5 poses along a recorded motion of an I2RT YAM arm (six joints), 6.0 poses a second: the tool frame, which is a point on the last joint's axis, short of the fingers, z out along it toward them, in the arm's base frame.
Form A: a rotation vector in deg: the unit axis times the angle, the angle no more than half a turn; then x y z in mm.
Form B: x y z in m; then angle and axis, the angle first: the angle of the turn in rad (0 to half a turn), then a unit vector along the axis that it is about. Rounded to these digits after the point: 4 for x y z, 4 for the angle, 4 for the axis.
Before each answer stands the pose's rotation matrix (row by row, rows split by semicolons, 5 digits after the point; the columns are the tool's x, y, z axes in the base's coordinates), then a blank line. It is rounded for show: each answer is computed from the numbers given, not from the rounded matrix.
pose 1, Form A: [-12.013 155.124 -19.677 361.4 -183.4 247.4]
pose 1, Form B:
-0.90806 -0.09605 0.40767; -0.19479 0.95852 -0.20806; -0.37077 -0.26834 -0.88911

[0.3614 -0.1834 0.2474 2.7372 -0.0766 0.9891 -0.1255]
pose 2, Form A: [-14.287 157.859 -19.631 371.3 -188.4 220.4]
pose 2, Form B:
-0.92247 -0.12873 0.36396; -0.21396 0.95521 -0.20442; -0.32135 -0.26645 -0.90870

[0.3713 -0.1884 0.2204 2.7876 -0.0895 0.9884 -0.1229]
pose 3, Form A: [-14.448 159.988 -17.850 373.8 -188.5 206.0]
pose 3, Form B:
-0.93345 -0.13765 0.33123; -0.20727 0.96065 -0.18489; -0.29275 -0.24124 -0.92526

[0.3738 -0.1885 0.2060 2.8209 -0.0894 0.9899 -0.1104]
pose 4, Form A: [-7.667 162.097 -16.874 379.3 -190.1 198.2]
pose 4, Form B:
-0.95276 -0.06140 0.29745; -0.12135 0.97474 -0.18748; -0.27843 -0.21472 -0.93615

[0.3793 -0.1901 0.1982 2.8476 -0.0470 0.9935 -0.1034]
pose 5, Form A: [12.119 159.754 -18.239 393.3 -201.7 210.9]
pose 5, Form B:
-0.93592 0.18133 0.30195; 0.10861 0.96409 -0.24234; -0.33505 -0.19402 -0.92201

[0.3933 -0.2017 0.2109 2.8143 0.0752 0.9907 -0.1131]
